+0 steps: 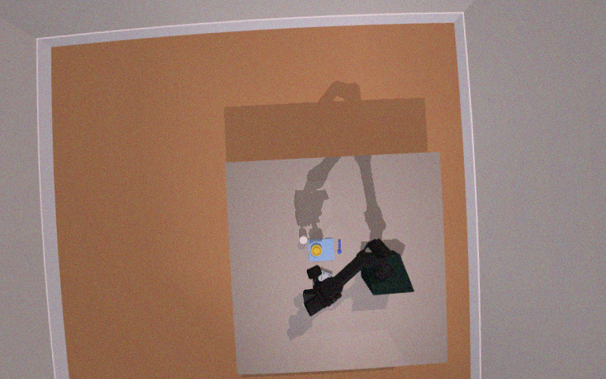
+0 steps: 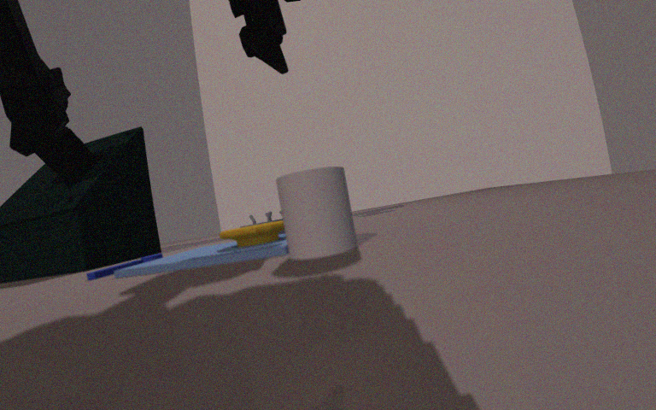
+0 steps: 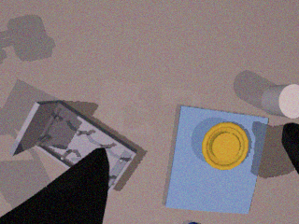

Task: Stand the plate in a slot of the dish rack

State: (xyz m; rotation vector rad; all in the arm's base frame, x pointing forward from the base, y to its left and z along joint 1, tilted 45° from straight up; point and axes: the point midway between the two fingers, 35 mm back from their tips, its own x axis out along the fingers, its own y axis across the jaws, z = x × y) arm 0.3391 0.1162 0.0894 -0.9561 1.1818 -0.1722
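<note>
Now: gripper tip 30 mm past the yellow plate, 90 mm to the left of it and 210 mm above it. Round my gripper tip: grey dish rack (80 mm behind, 100 mm to the left, 200 mm below); white cylinder (50 mm ahead, 160 mm to the right, 200 mm below); light blue mat (60 mm behind, 90 mm to the right, 220 mm below).
</note>
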